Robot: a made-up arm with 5 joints.
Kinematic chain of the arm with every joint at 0, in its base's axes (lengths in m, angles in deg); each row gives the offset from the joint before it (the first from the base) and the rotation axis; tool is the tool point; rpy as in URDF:
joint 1: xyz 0.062 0 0.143 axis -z
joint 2: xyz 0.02 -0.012 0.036 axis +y
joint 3: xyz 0.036 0 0.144 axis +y
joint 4: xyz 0.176 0 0.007 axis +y
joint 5: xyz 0.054 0.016 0 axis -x
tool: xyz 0 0 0 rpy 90 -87.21 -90
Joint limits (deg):
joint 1: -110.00..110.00
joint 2: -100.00..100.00
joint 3: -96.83..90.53
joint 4: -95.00..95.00
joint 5: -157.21..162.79
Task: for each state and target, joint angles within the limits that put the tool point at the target. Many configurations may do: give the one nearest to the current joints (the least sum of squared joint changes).
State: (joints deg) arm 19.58 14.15 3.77 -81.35 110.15
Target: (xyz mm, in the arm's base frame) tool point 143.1 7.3 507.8
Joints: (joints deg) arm -2.33 -21.16 -27.70 -75.91 110.15
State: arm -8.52 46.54 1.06 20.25 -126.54
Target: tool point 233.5 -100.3 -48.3
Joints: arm 31.47 76.64 3.28 18.03 -126.54
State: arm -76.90 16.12 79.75 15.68 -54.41
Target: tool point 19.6 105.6 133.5
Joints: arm -109.86 -22.09 76.37 29.24 -54.41
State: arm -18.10 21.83 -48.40 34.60 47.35
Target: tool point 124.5 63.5 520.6
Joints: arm -42.88 -21.61 -53.11 49.70 47.35
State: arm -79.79 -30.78 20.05 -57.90 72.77
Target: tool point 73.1 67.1 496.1
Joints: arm -77.24 -38.96 -5.98 -54.84 72.77
